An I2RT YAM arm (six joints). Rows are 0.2 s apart.
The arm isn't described. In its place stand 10 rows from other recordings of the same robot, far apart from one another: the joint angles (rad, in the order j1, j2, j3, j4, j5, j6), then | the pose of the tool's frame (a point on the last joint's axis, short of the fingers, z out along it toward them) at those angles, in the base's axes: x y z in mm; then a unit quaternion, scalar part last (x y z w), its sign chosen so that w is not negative.
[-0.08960 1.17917 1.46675 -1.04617 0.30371 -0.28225] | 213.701, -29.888, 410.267, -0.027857, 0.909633, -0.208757, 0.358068
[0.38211 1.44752 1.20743 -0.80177 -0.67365 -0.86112] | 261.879, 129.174, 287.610, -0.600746, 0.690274, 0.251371, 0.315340
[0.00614 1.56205 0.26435 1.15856 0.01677 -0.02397] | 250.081, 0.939, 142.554, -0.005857, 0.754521, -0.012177, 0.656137
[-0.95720 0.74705 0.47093 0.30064 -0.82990 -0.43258] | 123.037, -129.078, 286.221, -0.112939, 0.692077, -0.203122, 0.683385
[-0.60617 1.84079 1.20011 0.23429 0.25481 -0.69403] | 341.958, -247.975, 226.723, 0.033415, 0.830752, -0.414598, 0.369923
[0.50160 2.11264 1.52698 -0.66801 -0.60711 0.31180] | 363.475, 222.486, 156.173, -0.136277, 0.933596, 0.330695, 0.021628
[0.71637 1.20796 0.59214 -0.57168 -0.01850 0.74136] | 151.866, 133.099, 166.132, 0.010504, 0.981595, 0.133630, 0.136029
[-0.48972 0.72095 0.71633 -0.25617 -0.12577 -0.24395] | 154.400, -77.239, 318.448, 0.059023, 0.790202, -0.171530, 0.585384
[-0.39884 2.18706 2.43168 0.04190 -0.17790 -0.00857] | 463.530, -188.507, 477.301, 0.045880, 0.599014, -0.109261, 0.791921
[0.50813 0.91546 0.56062 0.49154 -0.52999 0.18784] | 177.710, 119.568, 308.221, -0.296018, 0.594629, 0.409857, 0.625145
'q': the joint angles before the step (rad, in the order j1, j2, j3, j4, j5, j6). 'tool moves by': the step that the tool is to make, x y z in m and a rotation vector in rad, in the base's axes. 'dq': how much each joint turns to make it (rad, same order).
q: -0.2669 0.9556 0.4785 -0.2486 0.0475 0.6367
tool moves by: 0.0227 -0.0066 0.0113 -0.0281 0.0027 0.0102
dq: 0.0000 0.1089 0.0905 0.0247 0.0108 -0.0276
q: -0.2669 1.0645 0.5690 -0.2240 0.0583 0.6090
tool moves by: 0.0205 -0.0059 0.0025 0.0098 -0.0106 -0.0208
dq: -0.0001 0.0997 0.0601 0.0458 0.0076 0.0229
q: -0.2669 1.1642 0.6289 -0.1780 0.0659 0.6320
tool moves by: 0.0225 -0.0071 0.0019 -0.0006 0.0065 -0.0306
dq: -0.0002 0.1071 0.0767 0.0228 0.0244 0.0183
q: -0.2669 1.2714 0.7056 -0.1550 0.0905 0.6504
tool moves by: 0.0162 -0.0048 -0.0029 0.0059 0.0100 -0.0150
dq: -0.0001 0.0800 0.0492 0.0185 0.0091 0.0122
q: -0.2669 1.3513 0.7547 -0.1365 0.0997 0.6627
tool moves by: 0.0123 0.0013 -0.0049 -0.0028 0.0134 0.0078
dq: 0.0167 0.0583 0.0292 0.0167 0.0107 0.0015
